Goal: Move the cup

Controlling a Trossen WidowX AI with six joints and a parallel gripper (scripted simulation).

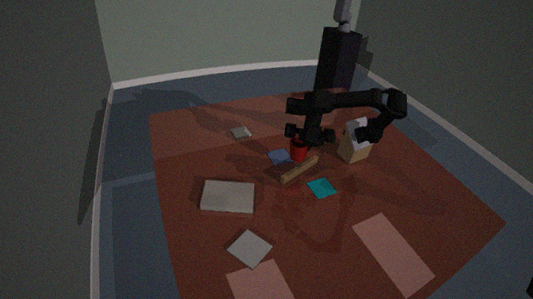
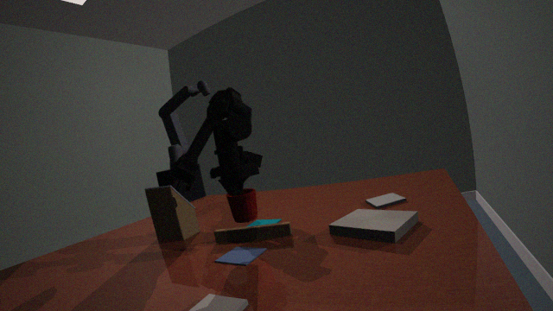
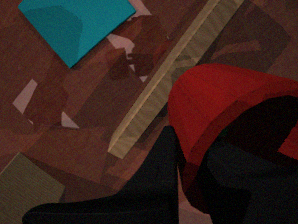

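Right now my gripper tip is 120 mm to the right of the teal pad, 110 mm above it and 10 mm past it. Round my gripper tip: wooden bar 90 mm below, 20 mm ahead, 10 mm to the left; then red cup 20 mm to the right, 20 mm ahead; then blue pad 110 mm to the right, 110 mm below, 40 mm ahead.
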